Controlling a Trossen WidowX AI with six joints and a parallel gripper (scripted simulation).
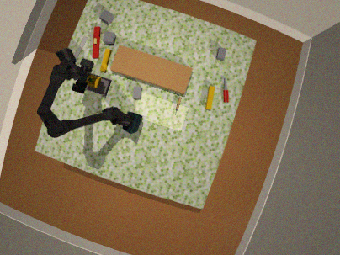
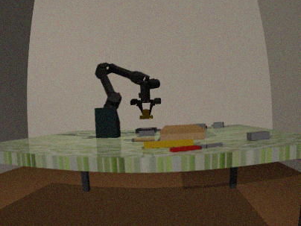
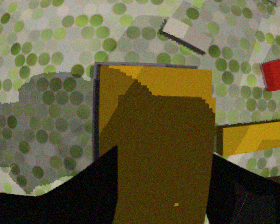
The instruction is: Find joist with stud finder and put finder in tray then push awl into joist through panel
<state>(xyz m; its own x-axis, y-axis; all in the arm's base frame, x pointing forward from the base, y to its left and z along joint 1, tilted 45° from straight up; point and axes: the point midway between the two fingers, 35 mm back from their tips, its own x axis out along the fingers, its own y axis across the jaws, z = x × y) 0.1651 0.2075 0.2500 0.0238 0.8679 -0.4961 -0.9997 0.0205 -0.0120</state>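
The indicator light is 40 mm to the right of my gripper tip and 30 mm above it. Also, from my gripper tip: yellow stud finder (20 mm to the right, 20 mm above); grey tray (100 mm below, 10 mm to the right); red level (280 mm ahead, 110 mm to the left, 90 mm below).
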